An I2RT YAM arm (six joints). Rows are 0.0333 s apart.
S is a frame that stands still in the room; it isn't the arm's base.
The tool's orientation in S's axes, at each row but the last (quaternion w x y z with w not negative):
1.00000, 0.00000, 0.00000, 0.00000
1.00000, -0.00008, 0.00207, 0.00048
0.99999, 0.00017, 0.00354, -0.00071
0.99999, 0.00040, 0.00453, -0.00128
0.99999, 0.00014, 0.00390, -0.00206
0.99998, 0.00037, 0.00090, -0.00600
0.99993, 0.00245, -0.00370, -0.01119
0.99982, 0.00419, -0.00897, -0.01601
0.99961, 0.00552, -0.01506, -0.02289
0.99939, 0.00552, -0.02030, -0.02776
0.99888, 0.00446, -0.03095, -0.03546
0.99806, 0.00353, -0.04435, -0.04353
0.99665, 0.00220, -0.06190, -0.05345
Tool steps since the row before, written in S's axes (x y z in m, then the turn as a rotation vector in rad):
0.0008, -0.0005, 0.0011, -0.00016, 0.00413, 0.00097
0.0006, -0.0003, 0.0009, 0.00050, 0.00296, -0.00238
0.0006, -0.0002, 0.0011, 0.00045, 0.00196, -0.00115
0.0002, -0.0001, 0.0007, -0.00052, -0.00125, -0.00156
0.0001, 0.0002, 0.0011, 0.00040, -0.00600, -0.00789
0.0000, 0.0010, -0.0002, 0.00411, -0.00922, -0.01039
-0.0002, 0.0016, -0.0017, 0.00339, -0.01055, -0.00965
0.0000, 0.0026, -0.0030, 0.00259, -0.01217, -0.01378
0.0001, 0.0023, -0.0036, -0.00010, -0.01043, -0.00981
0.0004, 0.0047, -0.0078, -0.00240, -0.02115, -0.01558
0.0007, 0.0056, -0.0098, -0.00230, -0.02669, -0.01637
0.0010, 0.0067, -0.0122, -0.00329, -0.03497, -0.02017
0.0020, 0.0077, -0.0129, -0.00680, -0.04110, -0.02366
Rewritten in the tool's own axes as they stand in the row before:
0.0008, -0.0005, 0.0011, -0.00016, 0.00413, 0.00097
0.0006, -0.0003, 0.0009, 0.00051, 0.00296, -0.00238
0.0006, -0.0002, 0.0011, 0.00046, 0.00196, -0.00115
0.0002, -0.0001, 0.0007, -0.00050, -0.00125, -0.00156
0.0001, 0.0002, 0.0011, 0.00049, -0.00600, -0.00788
0.0000, 0.0010, -0.0002, 0.00424, -0.00918, -0.01038
-0.0002, 0.0016, -0.0017, 0.00355, -0.01052, -0.00962
-0.0001, 0.0026, -0.0030, 0.00273, -0.01220, -0.01373
-0.0001, 0.0023, -0.0036, 0.00009, -0.01054, -0.00969
-0.0002, 0.0046, -0.0079, -0.00184, -0.02144, -0.01526
-0.0003, 0.0055, -0.0099, -0.00140, -0.02697, -0.01602
-0.0007, 0.0066, -0.0123, -0.00199, -0.03534, -0.01969
-0.0004, 0.0077, -0.0130, -0.00523, -0.04185, -0.02273

